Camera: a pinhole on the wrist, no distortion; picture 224 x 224 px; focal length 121.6 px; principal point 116.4 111.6 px. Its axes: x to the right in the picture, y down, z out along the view. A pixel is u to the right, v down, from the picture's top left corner.
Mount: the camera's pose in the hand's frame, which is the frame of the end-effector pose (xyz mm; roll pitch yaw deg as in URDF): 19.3 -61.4 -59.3 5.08 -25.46 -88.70
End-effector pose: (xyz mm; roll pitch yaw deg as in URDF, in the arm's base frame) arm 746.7 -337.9 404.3 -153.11 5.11 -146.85
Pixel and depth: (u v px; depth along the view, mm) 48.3 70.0 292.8
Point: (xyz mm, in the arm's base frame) 786.7 -160.9 210.3
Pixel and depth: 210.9 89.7 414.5
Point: 1042.7 -577.3 97.2
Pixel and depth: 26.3 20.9 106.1
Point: 782.4 -259.2 391.7
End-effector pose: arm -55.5 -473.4 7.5 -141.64 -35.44 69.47
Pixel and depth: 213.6 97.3 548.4
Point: -537.1 -158.9 -323.9
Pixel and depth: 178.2 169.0 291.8
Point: -189.2 -198.7 -62.6
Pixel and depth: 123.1 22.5 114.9
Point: -114.0 -506.8 -50.2
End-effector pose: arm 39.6 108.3 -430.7 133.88 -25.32 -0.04
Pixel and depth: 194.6 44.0 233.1
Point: 15.6 33.9 -682.7
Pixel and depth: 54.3 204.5 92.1
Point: 106.3 84.8 -386.4
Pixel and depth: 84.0 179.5 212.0
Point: 151.2 -36.2 -397.7
